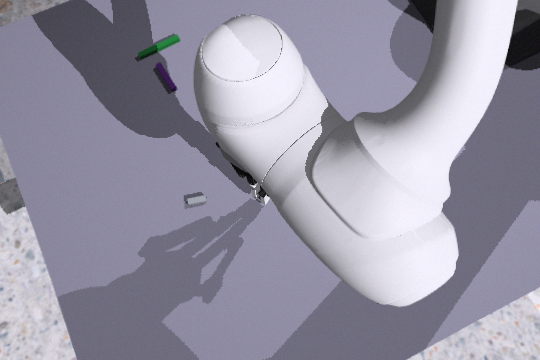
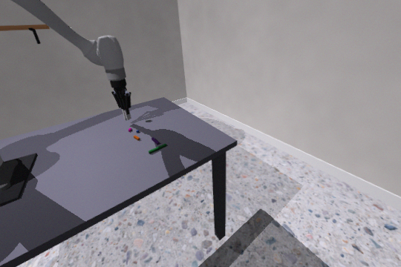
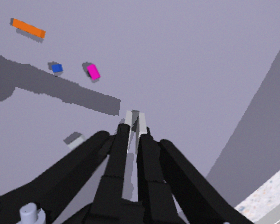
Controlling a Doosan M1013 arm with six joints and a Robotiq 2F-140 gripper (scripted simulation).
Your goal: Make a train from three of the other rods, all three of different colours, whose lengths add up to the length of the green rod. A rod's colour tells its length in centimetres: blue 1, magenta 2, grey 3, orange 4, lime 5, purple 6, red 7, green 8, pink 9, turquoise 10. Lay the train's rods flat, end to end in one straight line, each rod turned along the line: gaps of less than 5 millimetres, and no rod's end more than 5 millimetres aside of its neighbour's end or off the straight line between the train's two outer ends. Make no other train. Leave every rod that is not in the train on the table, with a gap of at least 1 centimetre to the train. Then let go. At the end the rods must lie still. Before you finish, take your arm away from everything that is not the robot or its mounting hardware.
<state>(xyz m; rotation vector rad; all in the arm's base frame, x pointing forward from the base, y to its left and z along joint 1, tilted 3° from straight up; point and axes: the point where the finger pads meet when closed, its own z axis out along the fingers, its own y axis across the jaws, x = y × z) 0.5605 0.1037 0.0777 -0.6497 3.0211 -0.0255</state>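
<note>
Right now my hand is 14 cm to the left of the blue rod and 6 cm above it. Round my hand: magenta rod: 9 cm to the right, 6 cm below, 2 cm behind; orange rod: 19 cm to the right, 6 cm below, 2 cm behind; purple rod: 29 cm to the right, 6 cm below, 3 cm ahead.
</note>
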